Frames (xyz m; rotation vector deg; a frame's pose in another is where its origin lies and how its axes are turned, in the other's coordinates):
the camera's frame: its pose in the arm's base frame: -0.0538 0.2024 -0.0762 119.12 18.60 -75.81
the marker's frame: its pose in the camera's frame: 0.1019 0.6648 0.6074 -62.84 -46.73 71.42
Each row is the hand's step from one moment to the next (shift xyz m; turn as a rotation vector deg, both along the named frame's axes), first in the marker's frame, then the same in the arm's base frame.
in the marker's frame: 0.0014 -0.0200 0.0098 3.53 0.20 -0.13
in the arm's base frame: -0.0149 -0.0164 -0.0025 2.48 -2.36 0.89
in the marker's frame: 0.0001 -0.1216 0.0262 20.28 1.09 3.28
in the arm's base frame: -0.0778 -0.0865 -0.0439 11.99 -14.50 8.32
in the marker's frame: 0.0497 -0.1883 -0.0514 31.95 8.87 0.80
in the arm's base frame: -0.0377 -0.1493 -0.1298 25.03 -17.15 13.41
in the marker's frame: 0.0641 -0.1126 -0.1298 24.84 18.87 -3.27
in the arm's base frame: 0.0543 -0.0923 -0.1489 27.85 -4.53 13.70
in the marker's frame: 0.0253 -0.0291 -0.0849 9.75 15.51 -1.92
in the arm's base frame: 0.0480 -0.0189 -0.0777 15.51 3.74 9.20
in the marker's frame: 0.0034 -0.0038 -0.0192 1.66 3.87 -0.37
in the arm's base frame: 0.0108 -0.0008 -0.0167 3.31 1.46 2.19
